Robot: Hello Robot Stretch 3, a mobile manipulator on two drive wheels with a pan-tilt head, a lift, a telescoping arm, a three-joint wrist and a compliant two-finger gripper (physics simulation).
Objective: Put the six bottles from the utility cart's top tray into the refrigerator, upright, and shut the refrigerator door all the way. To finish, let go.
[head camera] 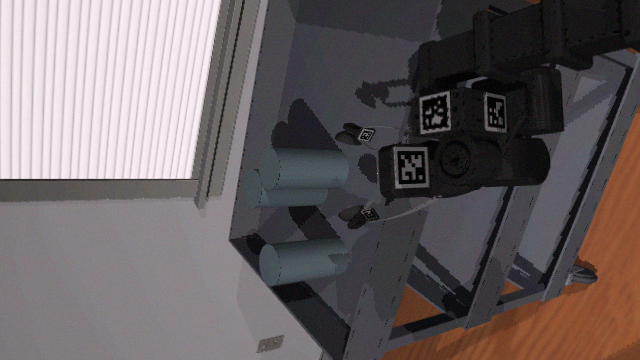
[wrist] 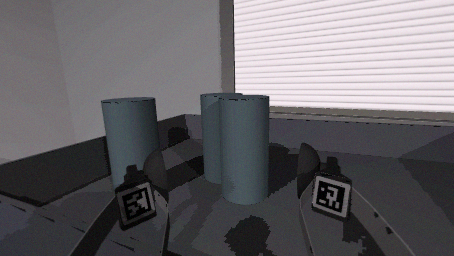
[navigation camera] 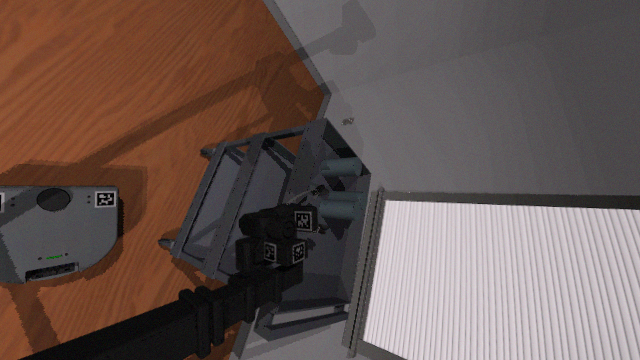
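Where they show: gripper, between the fingertips: [head camera: 342, 176] [wrist: 231, 164] [navigation camera: 326, 208]; robot's base, origin of its link: [navigation camera: 54, 198].
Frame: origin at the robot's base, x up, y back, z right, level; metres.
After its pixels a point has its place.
Three plain blue-grey cylindrical bottles stand upright in the cart's top tray [head camera: 385, 280] @(z 0.527, x 0.825, y -0.141 m) [navigation camera: 307, 150] @(z 0.540, x 0.818, y -0.173 m) [wrist: 350, 132] @(z 0.843, x 0.841, y 0.275 m). The front bottle [head camera: 312, 169] @(z 0.645, x 0.873, y 0.034 m) [navigation camera: 337, 210] @(z 0.645, x 0.875, y 0.036 m) [wrist: 245, 150] @(z 0.645, x 0.871, y 0.036 m) partly hides a second bottle [head camera: 300, 198] @(z 0.713, x 0.854, y -0.016 m) [navigation camera: 345, 196] @(z 0.711, x 0.873, y -0.012 m) [wrist: 210, 135] @(z 0.712, x 0.875, y -0.014 m) behind it. A third bottle [head camera: 305, 261] @(z 0.651, x 0.887, y -0.119 m) [navigation camera: 342, 166] @(z 0.651, x 0.892, y -0.124 m) [wrist: 131, 125] @(z 0.654, x 0.906, y -0.111 m) stands apart, at the left in the wrist view. My gripper [head camera: 349, 175] @(z 0.540, x 0.895, y 0.018 m) [navigation camera: 318, 210] @(z 0.540, x 0.895, y 0.018 m) [wrist: 231, 164] @(z 0.540, x 0.895, y 0.018 m) is open and empty, inside the tray area. Its fingers are spread wide, short of the front bottle, which appears between them in the wrist view. The refrigerator does not show.
A window with white blinds [head camera: 100, 90] @(z 1.183, x 1.114, y 0.248 m) [navigation camera: 500, 280] @(z 1.129, x 1.402, y 0.351 m) [wrist: 345, 55] @(z 1.113, x 1.021, y 0.383 m) is beyond the cart's back edge, beside a grey wall [head camera: 125, 275] @(z 1.447, x 1.007, y -0.247 m) [navigation camera: 475, 125] @(z 1.542, x 1.344, y -0.428 m) [wrist: 135, 55] @(z 1.558, x 1.086, y -0.458 m). My arm [head camera: 530, 45] @(z 0.194, x 1.008, y 0.094 m) [navigation camera: 150, 325] @(z 0.068, x 1.001, y 0.082 m) reaches across the cart. My base [navigation camera: 90, 235] @(z 0.090, x 0.160, y 0.133 m) stands on the wooden floor [navigation camera: 150, 75] @(z 0.292, x 0.000, y -0.604 m).
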